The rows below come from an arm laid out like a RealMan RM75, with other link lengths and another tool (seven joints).
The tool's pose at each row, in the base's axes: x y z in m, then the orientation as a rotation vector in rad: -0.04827 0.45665 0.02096 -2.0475 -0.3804 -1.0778; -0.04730 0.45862 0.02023 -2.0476 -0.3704 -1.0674; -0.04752 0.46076 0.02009 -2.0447 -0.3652 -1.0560; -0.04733 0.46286 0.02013 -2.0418 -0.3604 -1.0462; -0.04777 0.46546 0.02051 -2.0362 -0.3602 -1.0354; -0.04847 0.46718 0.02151 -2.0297 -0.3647 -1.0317; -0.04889 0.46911 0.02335 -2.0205 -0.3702 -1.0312
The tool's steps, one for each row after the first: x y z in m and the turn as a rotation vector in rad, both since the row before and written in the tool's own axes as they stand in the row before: -0.00018 -0.00037 0.00228 0.0017 -0.0029 0.0115; -0.00044 -0.00145 0.00153 0.0057 -0.0037 0.0092; -0.00006 -0.00127 0.00168 0.0051 -0.0030 0.0082; -0.00023 -0.00212 0.00160 0.0088 -0.0040 0.0059; 0.00017 -0.00202 0.00060 0.0080 -0.0010 -0.0004; 0.00097 -0.00243 0.00064 0.0092 0.0017 -0.0022
